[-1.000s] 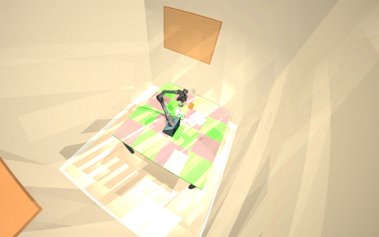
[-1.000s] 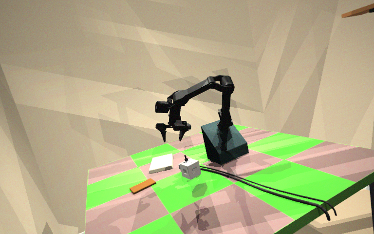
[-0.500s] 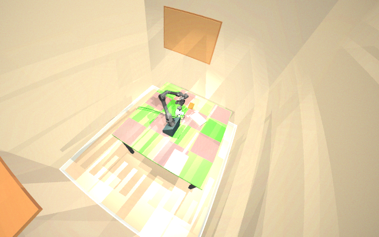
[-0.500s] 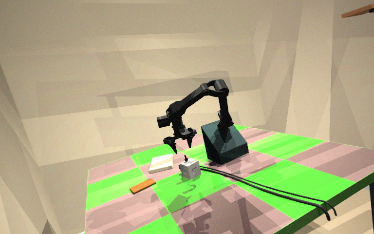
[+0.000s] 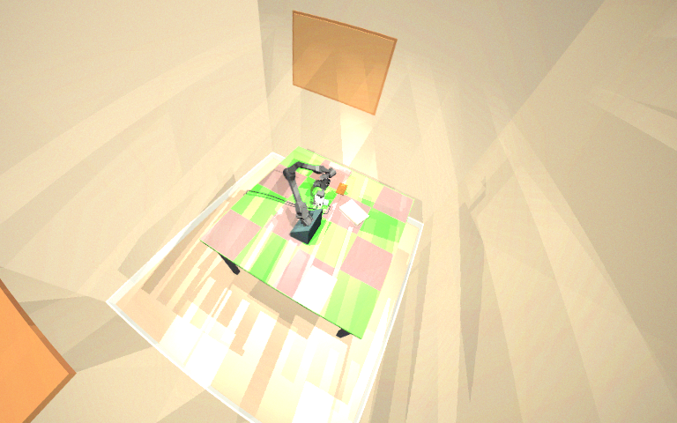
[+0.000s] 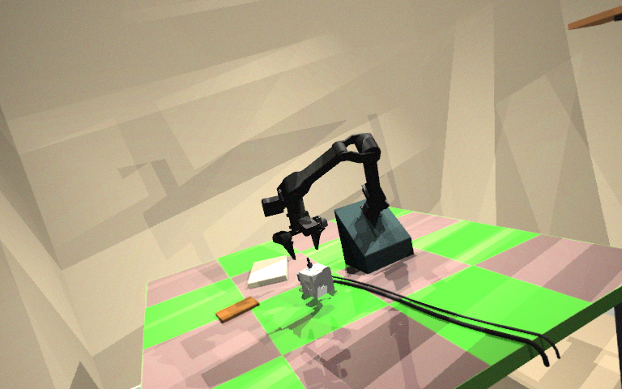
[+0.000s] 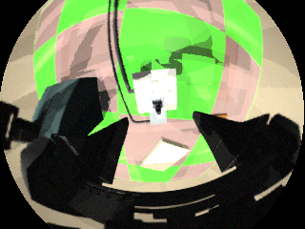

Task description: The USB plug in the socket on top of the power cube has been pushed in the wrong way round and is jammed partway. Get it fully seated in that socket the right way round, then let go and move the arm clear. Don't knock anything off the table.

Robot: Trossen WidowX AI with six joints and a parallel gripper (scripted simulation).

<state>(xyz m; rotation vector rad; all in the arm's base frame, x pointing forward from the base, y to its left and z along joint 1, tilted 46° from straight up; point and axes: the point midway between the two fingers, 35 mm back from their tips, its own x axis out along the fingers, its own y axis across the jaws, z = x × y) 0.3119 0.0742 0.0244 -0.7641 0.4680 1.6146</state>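
My gripper tip is now 30 mm above the USB plug. Also, from my gripper tip: white flat slab 280 mm to the right, 110 mm below, 70 mm ahead; then orange flat block 250 mm ahead, 120 mm below, 70 mm to the right.
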